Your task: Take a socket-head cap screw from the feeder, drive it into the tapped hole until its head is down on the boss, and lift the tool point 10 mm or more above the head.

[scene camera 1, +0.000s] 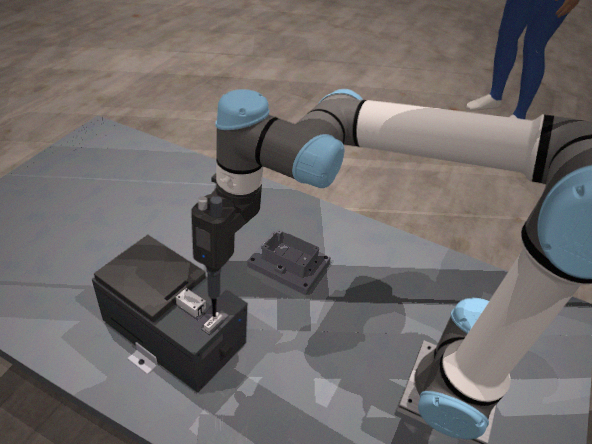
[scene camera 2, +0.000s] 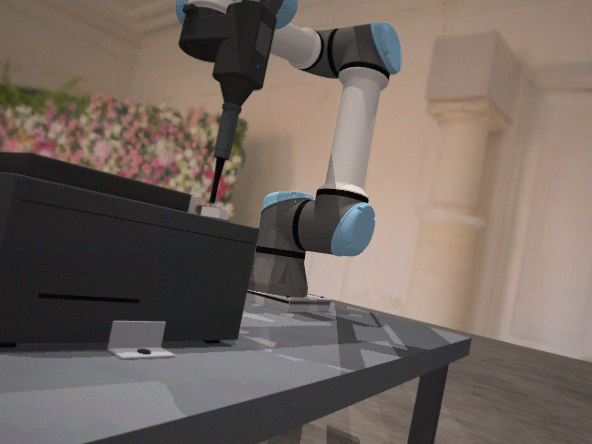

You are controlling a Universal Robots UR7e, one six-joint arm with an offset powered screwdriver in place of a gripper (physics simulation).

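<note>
The screwdriver [scene camera 1: 214, 315] [scene camera 2: 213, 202] points down, its thin black bit ending at the small light pick-up block [scene camera 1: 212, 324] [scene camera 2: 213, 213] on top of the black feeder [scene camera 1: 220, 360] [scene camera 2: 125, 265]. The bit tip appears to be at the top of the block. No screw can be made out at the tip, so whether one is on the bit cannot be told. A dark open-topped housing [scene camera 1: 303, 267] stands on its flanged base plate behind the feeder in scene camera 1. The tapped hole and its boss are too small to tell. The housing does not show in scene camera 2.
A white box-shaped part [scene camera 1: 190, 302] sits on the feeder beside the pick-up block, next to the raised dark lid [scene camera 1: 148, 274]. A light bracket [scene camera 1: 142, 361] [scene camera 2: 141, 345] stands at the feeder's side. The arm base [scene camera 1: 452, 390] [scene camera 2: 280, 272] is bolted to the table. A person [scene camera 1: 520, 55] stands beyond the table.
</note>
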